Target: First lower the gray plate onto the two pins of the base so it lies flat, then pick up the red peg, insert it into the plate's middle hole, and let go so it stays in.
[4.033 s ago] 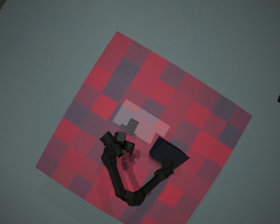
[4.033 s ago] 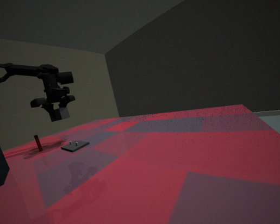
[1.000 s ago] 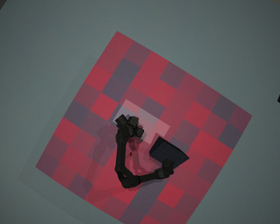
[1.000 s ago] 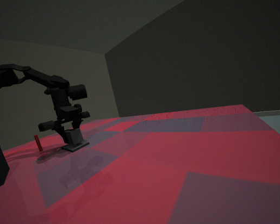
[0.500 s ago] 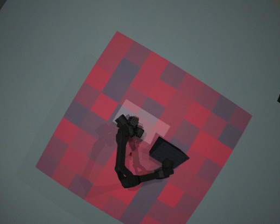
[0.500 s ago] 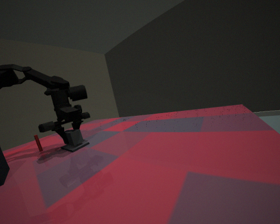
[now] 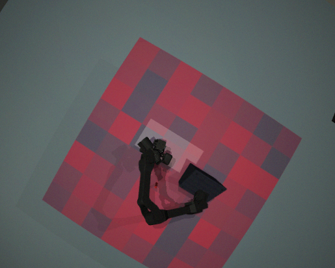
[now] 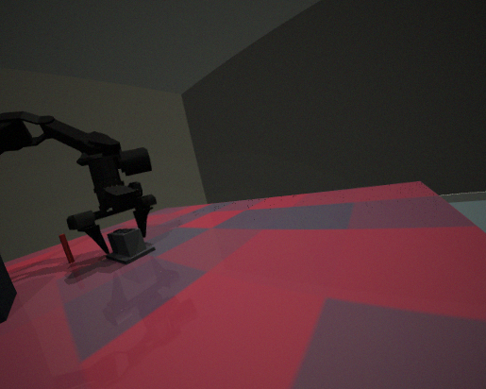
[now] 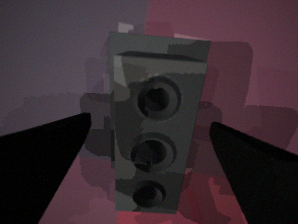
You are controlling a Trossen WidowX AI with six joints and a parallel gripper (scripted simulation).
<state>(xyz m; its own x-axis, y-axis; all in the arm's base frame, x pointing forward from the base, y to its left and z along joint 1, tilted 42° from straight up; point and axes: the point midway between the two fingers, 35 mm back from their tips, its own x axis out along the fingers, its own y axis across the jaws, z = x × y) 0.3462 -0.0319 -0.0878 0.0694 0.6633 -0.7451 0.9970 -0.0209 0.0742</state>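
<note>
My gripper tip is 20 mm below the gray plate. The rest, counted from my gripper tip: red peg: 90 mm behind, 180 mm to the left, 20 mm above; then dark base: 20 mm below.
</note>
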